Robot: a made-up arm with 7 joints. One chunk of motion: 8 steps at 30 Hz.
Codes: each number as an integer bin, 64 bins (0 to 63) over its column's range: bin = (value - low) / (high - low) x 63, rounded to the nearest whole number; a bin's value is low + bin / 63 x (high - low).
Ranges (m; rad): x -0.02..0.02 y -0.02..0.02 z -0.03..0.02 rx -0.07..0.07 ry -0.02..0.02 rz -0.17..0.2
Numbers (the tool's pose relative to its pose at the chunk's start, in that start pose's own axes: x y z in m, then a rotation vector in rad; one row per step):
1: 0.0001 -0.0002 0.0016 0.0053 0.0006 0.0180
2: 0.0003 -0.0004 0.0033 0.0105 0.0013 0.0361
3: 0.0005 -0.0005 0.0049 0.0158 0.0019 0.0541
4: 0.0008 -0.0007 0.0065 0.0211 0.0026 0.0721
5: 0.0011 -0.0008 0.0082 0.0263 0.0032 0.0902
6: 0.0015 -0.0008 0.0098 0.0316 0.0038 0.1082
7: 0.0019 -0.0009 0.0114 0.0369 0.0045 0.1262
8: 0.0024 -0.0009 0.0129 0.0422 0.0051 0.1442
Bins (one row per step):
1: 32 31 40 34 32 32
2: 32 31 42 36 34 35
3: 32 31 44 39 34 38
4: 33 30 46 41 36 41
5: 33 30 48 43 37 44
6: 34 30 50 46 37 47
7: 34 30 52 48 39 50
8: 35 30 54 50 40 53

